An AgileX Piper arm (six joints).
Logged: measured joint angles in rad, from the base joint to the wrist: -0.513, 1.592, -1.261, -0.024, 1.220, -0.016; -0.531, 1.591, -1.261, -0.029, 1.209, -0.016; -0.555, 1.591, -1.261, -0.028, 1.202, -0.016; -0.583, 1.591, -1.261, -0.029, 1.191, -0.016; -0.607, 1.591, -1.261, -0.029, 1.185, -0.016; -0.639, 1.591, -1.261, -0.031, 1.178, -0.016; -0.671, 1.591, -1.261, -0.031, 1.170, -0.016; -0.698, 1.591, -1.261, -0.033, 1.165, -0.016; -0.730, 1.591, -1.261, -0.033, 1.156, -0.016
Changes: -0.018, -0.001, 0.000, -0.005, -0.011, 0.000; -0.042, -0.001, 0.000, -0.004, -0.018, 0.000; -0.070, -0.001, 0.000, -0.005, -0.029, 0.000; -0.094, -0.001, 0.000, -0.005, -0.035, 0.000; -0.126, -0.001, 0.000, -0.007, -0.042, 0.000; -0.158, -0.001, 0.000, -0.007, -0.050, 0.000; -0.185, -0.001, 0.000, -0.009, -0.055, 0.000; -0.217, -0.001, 0.000, -0.009, -0.064, 0.000
